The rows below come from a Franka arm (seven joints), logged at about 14 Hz.
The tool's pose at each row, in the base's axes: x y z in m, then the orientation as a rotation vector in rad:
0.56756 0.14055 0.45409 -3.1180 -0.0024 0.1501
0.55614 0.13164 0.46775 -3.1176 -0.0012 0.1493
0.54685 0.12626 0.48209 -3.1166 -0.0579 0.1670
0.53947 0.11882 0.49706 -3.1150 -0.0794 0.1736
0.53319 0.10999 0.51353 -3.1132 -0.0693 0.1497
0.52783 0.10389 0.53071 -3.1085 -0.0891 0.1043
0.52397 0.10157 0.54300 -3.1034 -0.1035 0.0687
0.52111 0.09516 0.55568 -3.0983 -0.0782 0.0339
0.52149 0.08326 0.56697 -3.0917 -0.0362 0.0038
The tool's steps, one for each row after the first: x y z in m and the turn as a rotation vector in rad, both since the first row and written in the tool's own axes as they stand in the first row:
-0.01270 0.00863 -0.01267 0.0005 0.0005 0.0007
-0.02334 0.01371 -0.02616 -0.0017 -0.0112 -0.0354
-0.03214 0.02085 -0.04050 -0.0016 -0.0156 -0.0492
-0.04000 0.02934 -0.05646 0.0020 -0.0003 -0.0431
-0.04700 0.03510 -0.07316 0.0074 0.0286 -0.0564
-0.05202 0.03717 -0.08507 0.0125 0.0513 -0.0663
-0.05610 0.04332 -0.09754 0.0197 0.0738 -0.0507
-0.05684 0.05499 -0.10905 0.0285 0.0935 -0.0242

